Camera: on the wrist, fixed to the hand. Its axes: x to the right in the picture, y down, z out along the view.
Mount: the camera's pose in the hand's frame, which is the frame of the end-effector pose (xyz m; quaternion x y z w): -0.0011 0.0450 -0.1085 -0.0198 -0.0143 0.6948 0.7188
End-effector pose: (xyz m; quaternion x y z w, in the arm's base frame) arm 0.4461 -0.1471 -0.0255 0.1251 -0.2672 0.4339 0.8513
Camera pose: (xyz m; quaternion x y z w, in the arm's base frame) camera 0.4469 -0.0729 -0.1166 -0.1064 -0.2997 0.8963 0.3091
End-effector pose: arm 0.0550 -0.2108 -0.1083 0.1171 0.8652 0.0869 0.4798
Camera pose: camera -0.0314 -0.1722 -0.0387 0.6770 0.5319 0.4113 0.2992
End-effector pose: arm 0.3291 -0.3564 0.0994 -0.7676 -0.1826 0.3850 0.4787
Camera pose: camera 0.4075 -0.4430 0.0871 -0.6826 0.3876 0.6167 0.0588
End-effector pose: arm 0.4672 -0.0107 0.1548 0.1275 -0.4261 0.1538 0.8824
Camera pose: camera 0.5268 0.0692 0.0926 -0.2197 -0.4105 0.7133 0.5238
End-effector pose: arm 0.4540 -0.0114 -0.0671 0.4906 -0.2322 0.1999 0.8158
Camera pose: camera 0.4480 0.1051 -0.0805 0.1780 -0.5234 0.6989 0.4539
